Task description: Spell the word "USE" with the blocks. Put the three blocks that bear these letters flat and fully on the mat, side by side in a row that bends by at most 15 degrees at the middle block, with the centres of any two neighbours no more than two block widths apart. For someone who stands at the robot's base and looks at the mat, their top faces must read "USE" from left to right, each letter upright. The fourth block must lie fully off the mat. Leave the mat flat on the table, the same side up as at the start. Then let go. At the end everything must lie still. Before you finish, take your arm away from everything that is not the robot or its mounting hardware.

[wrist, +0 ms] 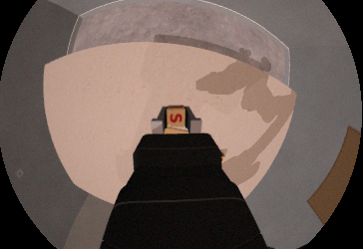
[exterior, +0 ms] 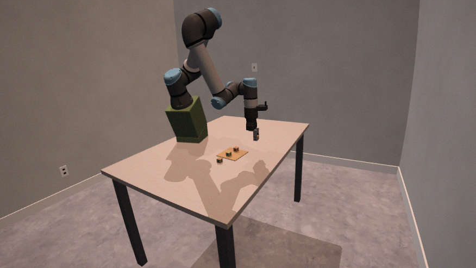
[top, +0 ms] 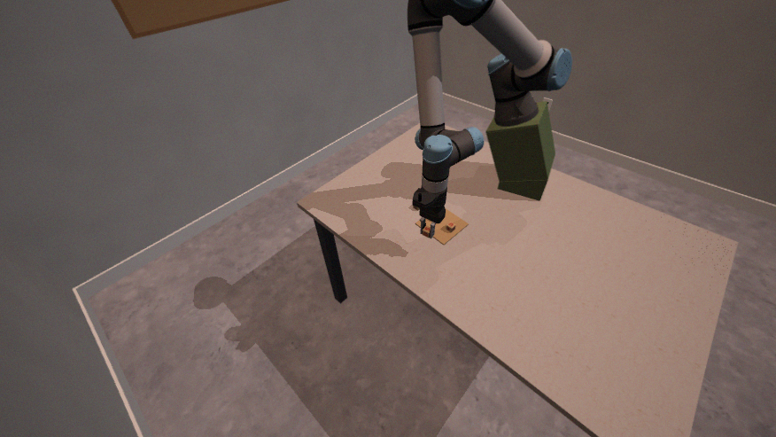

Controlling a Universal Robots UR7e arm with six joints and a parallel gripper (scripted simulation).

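Right now my hand is 130 mm past the mat, 120 mm above it and 60 mm to the left of it.
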